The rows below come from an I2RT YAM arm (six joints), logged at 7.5 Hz.
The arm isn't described. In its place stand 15 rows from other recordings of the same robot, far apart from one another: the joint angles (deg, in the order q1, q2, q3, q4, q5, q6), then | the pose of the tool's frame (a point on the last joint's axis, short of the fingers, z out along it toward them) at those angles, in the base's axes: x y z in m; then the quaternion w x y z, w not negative.
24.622, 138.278, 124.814, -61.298, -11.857, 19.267 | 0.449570 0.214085 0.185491 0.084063 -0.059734 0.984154 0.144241
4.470, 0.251, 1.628, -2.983, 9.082, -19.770 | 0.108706 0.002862 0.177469 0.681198 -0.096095 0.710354 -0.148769
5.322, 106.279, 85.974, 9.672, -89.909, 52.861 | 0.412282 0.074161 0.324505 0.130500 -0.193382 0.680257 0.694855
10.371, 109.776, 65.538, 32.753, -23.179, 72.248 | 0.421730 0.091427 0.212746 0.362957 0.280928 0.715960 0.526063
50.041, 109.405, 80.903, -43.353, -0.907, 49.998 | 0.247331 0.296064 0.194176 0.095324 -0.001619 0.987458 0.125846
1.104, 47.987, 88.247, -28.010, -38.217, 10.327 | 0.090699 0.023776 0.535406 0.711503 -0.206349 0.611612 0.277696
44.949, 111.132, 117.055, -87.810, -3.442, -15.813 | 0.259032 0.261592 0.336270 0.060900 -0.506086 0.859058 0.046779
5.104, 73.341, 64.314, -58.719, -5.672, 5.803 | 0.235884 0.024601 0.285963 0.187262 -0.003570 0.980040 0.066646
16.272, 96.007, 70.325, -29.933, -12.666, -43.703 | 0.339393 0.107197 0.234214 0.310387 -0.502804 0.806087 0.032718
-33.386, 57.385, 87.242, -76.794, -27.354, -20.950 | 0.119581 -0.059217 0.432712 0.417690 0.011627 0.907921 0.032855
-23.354, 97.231, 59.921, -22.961, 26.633, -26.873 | 0.303009 -0.148217 0.182729 0.131554 0.030181 0.941918 -0.307526
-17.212, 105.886, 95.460, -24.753, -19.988, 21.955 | 0.416163 -0.116180 0.320183 0.446614 0.217763 0.850467 0.172690
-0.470, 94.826, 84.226, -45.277, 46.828, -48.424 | 0.349017 -0.028827 0.309050 0.087885 -0.249969 0.848949 -0.457250
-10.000, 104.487, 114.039, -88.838, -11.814, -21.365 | 0.334056 -0.051502 0.361983 0.117105 -0.107621 0.984528 0.073548
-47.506, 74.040, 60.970, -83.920, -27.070, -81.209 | 0.138110 -0.126769 0.265452 0.184948 -0.267662 0.932884 0.154524
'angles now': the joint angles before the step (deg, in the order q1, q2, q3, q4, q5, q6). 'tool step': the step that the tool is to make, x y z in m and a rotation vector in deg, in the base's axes. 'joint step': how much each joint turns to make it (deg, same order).
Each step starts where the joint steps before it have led.
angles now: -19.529 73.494 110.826 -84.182 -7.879 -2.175
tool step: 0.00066 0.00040 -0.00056 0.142 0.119 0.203
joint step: 0.174 0.045 -0.108 0.000 -0.089 0.044
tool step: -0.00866 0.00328 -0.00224 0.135 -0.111 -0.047
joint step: 0.067 -2.012 -1.858 -0.066 -0.042 0.197
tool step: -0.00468 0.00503 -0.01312 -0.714 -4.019 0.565
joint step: 1.113 -5.354 -8.786 7.584 -0.045 0.830
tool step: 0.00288 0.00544 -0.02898 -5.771 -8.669 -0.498
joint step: 3.126 -8.526 -16.482 17.901 4.721 -0.197
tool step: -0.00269 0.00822 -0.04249 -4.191 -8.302 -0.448
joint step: 3.607 -9.506 -18.228 17.770 4.591 0.001
